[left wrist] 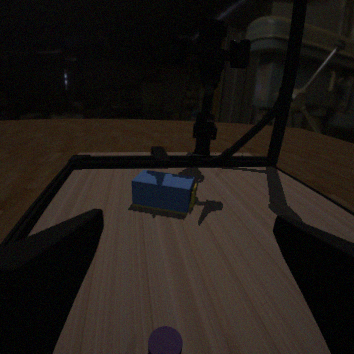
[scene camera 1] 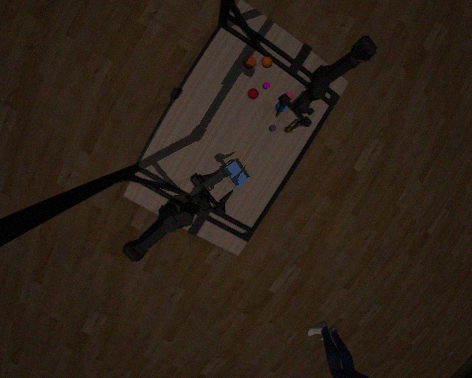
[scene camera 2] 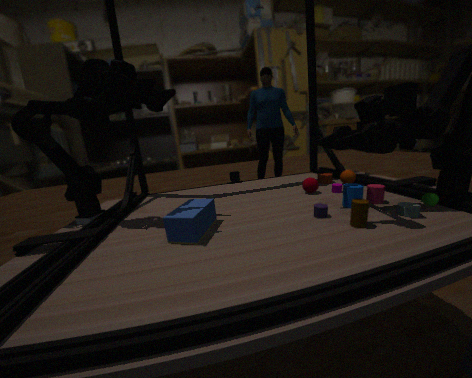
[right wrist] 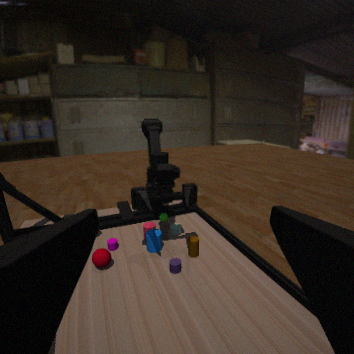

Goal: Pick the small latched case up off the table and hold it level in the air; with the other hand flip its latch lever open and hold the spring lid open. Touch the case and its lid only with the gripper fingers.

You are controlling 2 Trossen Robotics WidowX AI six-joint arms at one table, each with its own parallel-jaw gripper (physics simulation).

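Seen in the pictures: left gripper, fingertip midpoint: (left wrist: pixel 191 221) (scene camera 1: pixel 282 123) (scene camera 2: pixel 324 143) (right wrist: pixel 169 210); right gripper, fingertip midpoint: (left wrist: pixel 207 40) (scene camera 1: pixel 225 181) (scene camera 2: pixel 166 86) (right wrist: pixel 184 215); left arm's base at its link origin: (scene camera 2: pixel 451 192) (right wrist: pixel 155 207); right arm's base at its link origin: (left wrist: pixel 201 152) (scene camera 1: pixel 169 208) (scene camera 2: pixel 90 214).
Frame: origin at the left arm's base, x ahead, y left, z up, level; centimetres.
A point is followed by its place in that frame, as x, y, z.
Observation:
The blue case (scene camera 1: pixel 237 173) {67.8, 2.2, 4.1} (scene camera 2: pixel 190 221) {67.3, 8.9, 3.3} (left wrist: pixel 162 194) {65.0, 2.2, 1.9} sits upright on the table, its lid apparently shut. A yellowish part (left wrist: pixel 194 194) {66.0, -4.6, 1.7} shows at its right end in the left wrist view; whether it is the latch lever is unclear. My left gripper (scene camera 1: pixel 283 121) {36.4, 0.0, 15.7} (left wrist: pixel 191 221) {36.4, 0.0, 15.7} is open and empty, low over the table among the small objects, apart from the case. My right gripper (scene camera 1: pixel 228 181) {72.1, -5.0, 32.5} is open and empty, high above the table; its fingers look beside the case from overhead, but scene camera 2 shows them well above it.
A purple cylinder (scene camera 1: pixel 272 128) {37.9, 0.7, 0.8} (scene camera 2: pixel 320 210) {38.2, 2.4, 0.2} (left wrist: pixel 165 341) {37.6, 0.9, 0.9} and brown cylinder (scene camera 2: pixel 359 213) {33.0, 8.9, 1.4} (right wrist: pixel 193 246) {33.6, 7.3, 1.9} stand near my left gripper. A blue cylinder (scene camera 2: pixel 352 195) {27.8, -1.6, 1.7} (right wrist: pixel 154 241) {28.9, -3.5, 2.0}, pink cylinder (scene camera 2: pixel 375 193) {20.4, -2.8, 1.1} and red ball (scene camera 1: pixel 253 93) {32.5, -18.9, 3.3} (scene camera 2: pixel 310 185) {33.0, -16.5, 1.4} stand nearby. Black frame rails (scene camera 2: pixel 280 303) {53.6, 26.2, -0.5} border the table.

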